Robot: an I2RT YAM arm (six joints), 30 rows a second.
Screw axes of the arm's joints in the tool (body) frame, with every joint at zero. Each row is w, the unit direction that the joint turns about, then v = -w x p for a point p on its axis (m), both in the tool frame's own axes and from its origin. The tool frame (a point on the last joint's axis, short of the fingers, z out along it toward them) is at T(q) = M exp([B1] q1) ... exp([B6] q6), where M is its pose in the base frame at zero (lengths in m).
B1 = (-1, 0, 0, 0.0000, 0.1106, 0.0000)
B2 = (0, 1, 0, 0.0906, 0.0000, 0.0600)
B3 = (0, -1, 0, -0.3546, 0.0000, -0.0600)
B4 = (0, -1, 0, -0.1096, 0.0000, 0.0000)
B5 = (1, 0, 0, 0.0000, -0.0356, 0.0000)
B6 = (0, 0, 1, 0.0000, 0.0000, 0.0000)
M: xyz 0.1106 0.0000 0.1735 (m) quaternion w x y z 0.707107 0 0.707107 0
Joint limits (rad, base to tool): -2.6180..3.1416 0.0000..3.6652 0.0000..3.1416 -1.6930..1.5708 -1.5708..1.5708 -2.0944..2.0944
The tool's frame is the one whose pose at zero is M.
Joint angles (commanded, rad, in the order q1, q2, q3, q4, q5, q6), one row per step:
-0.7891 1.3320 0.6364 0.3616 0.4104 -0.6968
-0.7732 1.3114 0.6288 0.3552 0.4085 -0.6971
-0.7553 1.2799 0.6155 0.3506 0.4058 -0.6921
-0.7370 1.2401 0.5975 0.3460 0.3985 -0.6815
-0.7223 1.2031 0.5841 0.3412 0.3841 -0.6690
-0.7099 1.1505 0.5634 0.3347 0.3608 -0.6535
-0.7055 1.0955 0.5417 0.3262 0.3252 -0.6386
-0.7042 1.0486 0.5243 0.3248 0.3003 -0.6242
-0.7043 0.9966 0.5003 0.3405 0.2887 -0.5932
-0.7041 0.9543 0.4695 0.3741 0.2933 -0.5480
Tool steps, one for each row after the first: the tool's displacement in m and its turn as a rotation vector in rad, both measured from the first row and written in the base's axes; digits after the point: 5 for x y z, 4 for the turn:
0.00082 0.00561 0.00227 -0.0043 -0.0049 0.0178
0.00048 0.01296 0.00554 -0.0114 -0.0197 0.0368
-0.00103 0.02147 0.00909 -0.0177 -0.0432 0.0590
-0.00256 0.02870 0.01312 -0.0224 -0.0709 0.0841
-0.00659 0.03747 0.01786 -0.0281 -0.1076 0.1150
-0.01214 0.04523 0.02201 -0.0309 -0.1450 0.1503
-0.01730 0.05114 0.02610 -0.0388 -0.1817 0.1730
-0.02382 0.05717 0.03038 -0.0538 -0.2412 0.1789
-0.02994 0.06222 0.03177 -0.0668 -0.3118 0.1677

